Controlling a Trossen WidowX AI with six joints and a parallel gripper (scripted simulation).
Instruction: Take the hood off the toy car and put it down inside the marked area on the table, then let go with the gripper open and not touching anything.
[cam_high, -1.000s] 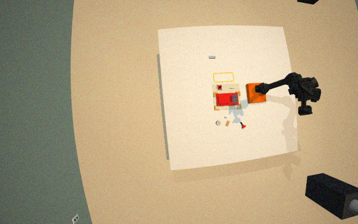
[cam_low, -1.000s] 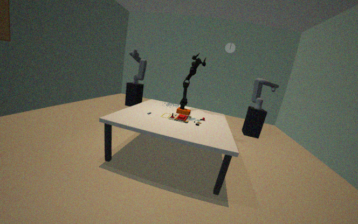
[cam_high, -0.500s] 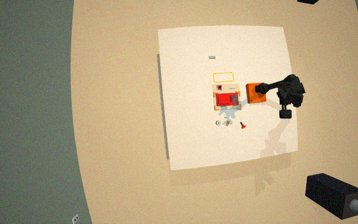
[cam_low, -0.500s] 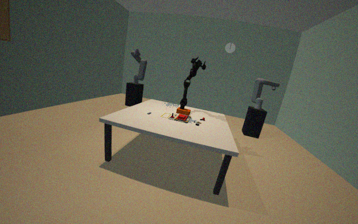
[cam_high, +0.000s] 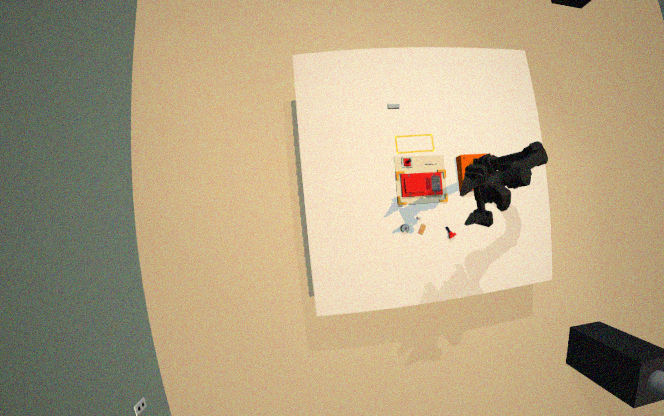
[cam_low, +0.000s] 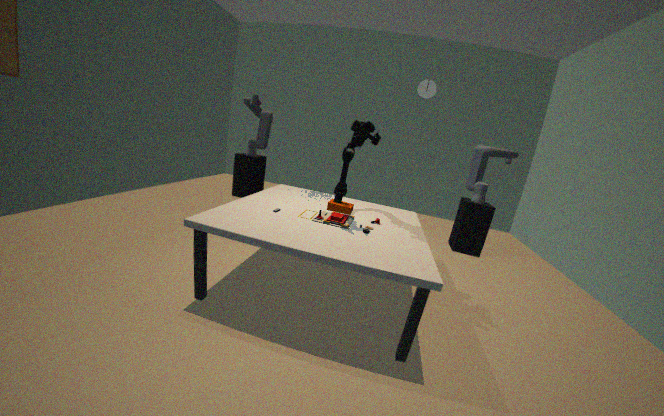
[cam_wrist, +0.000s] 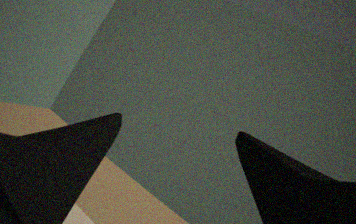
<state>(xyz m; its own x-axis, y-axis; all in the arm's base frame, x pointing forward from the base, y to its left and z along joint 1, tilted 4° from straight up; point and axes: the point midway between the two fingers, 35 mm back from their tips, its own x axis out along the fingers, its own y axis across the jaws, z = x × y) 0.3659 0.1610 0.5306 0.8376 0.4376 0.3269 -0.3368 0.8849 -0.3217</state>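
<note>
Now: the red hood 3 cm behind my gripper tip, 11 cm to the right of it and 57 cm below it. Round my gripper tip: tan hood piece: 7 cm behind, 10 cm to the left, 60 cm below.
</note>
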